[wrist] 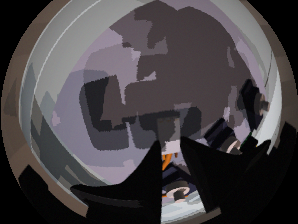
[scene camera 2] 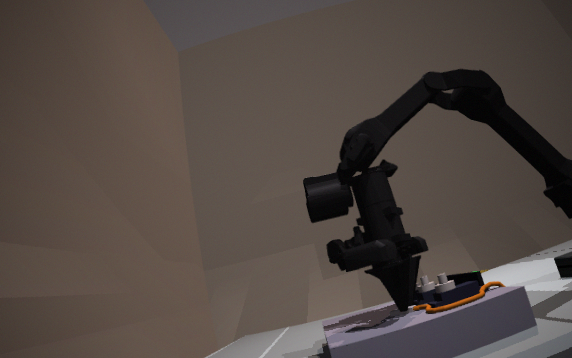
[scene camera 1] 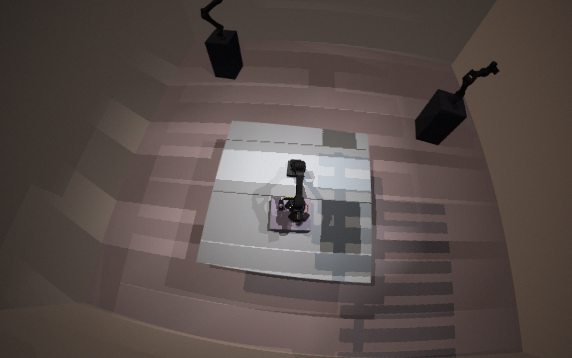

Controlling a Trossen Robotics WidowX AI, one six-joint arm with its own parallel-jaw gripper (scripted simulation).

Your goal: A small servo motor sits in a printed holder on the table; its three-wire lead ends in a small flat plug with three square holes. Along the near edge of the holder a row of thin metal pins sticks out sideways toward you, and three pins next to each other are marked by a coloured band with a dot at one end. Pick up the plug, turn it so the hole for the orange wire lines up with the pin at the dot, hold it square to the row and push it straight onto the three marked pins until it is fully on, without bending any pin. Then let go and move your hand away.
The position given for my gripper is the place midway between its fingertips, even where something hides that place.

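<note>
There is my gripper point(scene camera 2: 407, 309), and I see it in the wrist view point(wrist: 169, 142) as well.
</note>
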